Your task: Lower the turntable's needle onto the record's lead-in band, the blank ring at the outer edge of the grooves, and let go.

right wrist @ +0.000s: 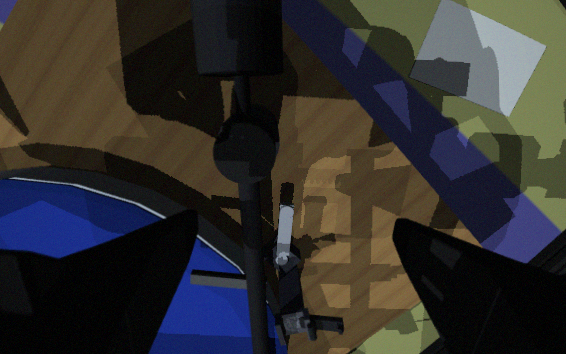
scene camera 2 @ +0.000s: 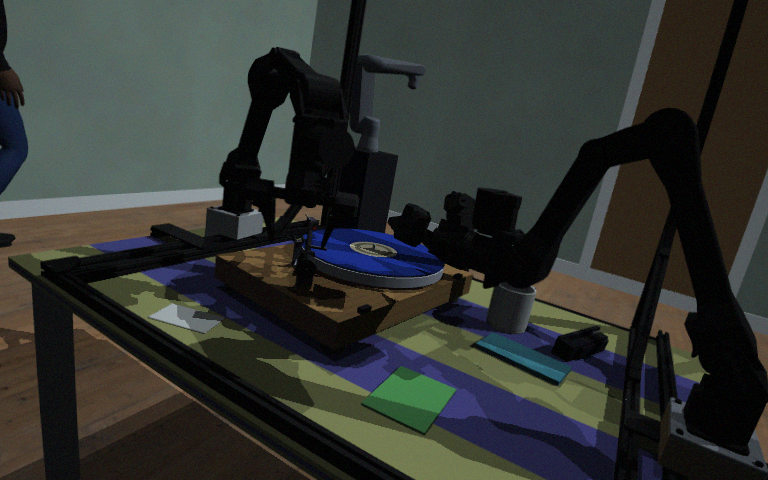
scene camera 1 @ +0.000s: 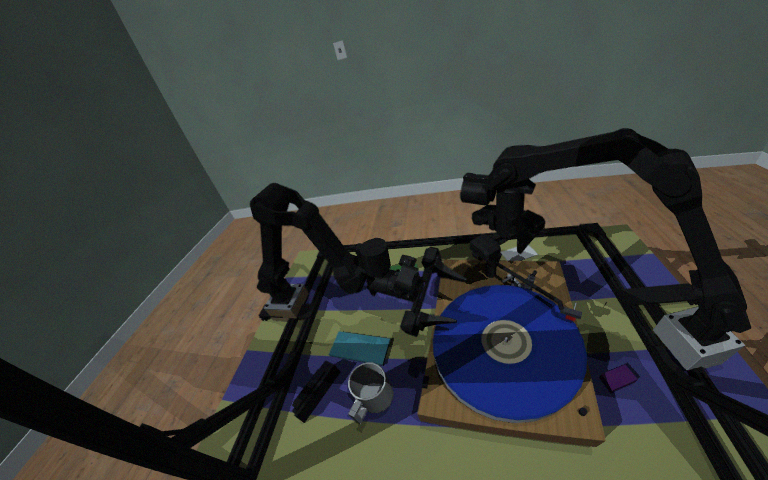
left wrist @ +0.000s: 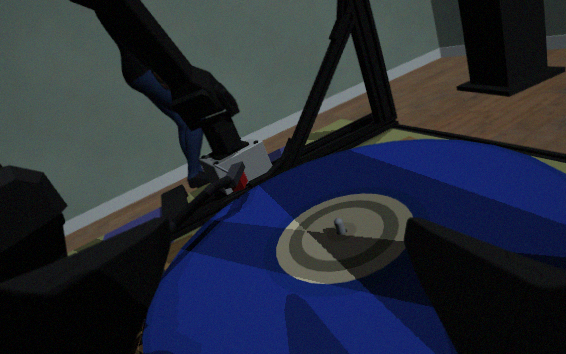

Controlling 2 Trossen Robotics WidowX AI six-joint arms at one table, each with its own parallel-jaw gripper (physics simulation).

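Frame: origin at the left arm's base, x left, y back, z up, level; centimetres.
Where they show: left gripper, fingertip midpoint: (scene camera 1: 462, 300) (left wrist: 290, 230); right gripper, fingertip midpoint: (right wrist: 297, 224) (scene camera 2: 296, 245) (scene camera 1: 506, 260); left arm's base at its link origin: (scene camera 2: 714, 430) (scene camera 1: 283, 295); right arm's base at its link origin: (scene camera 2: 236, 209) (scene camera 1: 703, 329) (left wrist: 228, 150).
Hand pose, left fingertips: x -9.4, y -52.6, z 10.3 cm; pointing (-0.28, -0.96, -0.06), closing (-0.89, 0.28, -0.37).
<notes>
Each offset is from my left fingertips to the top centre of the thing. "spot": to the spot under its first point.
The blue record @[dx -4.7, dy -8.7, dz -7.5 cm] (scene camera 1: 470, 373) (scene camera 2: 407, 264) (left wrist: 225, 305) (right wrist: 215, 312) lies on the wooden turntable (scene camera 1: 453, 406) (scene camera 2: 254, 278) (right wrist: 65, 100). The black tonearm (scene camera 1: 538, 294) (right wrist: 251, 215) reaches to the record's outer edge, where its red cartridge @[dx -0.3, dy -22.1, dz -5.0 cm] (scene camera 1: 569, 318) (left wrist: 241, 182) shows near the rim. The needle tip is too small to see, and its contact with the record cannot be told. My right gripper (scene camera 2: 299, 240) (right wrist: 297, 224) is open and empty, above the tonearm's pivot end, with the tube between its fingers' lines in the right wrist view. My left gripper (scene camera 1: 461, 300) (left wrist: 290, 230) is open and empty over the record's near-left edge.
A white mug @[spot: dx -13.4, dy +20.7, dz -15.9 cm] (scene camera 1: 370, 390) (scene camera 2: 512, 308), a teal block @[dx -2.6, dy +26.2, dz -16.0 cm] (scene camera 1: 360, 346) (scene camera 2: 526, 359) and a black object @[dx -15.1, dy +34.2, dz -13.1 cm] (scene camera 1: 316, 390) (scene camera 2: 580, 342) are beside the turntable. A magenta block @[dx -9.3, dy -31.9, dz -15.3 cm] (scene camera 1: 619, 377), green square @[spot: dx +22.9, dy +17.9, dz -16.5 cm] (scene camera 2: 410, 399) and white card @[dx +31.1, dy -19.1, dz -16.6 cm] (scene camera 2: 184, 316) (right wrist: 490, 55) lie around it.
</notes>
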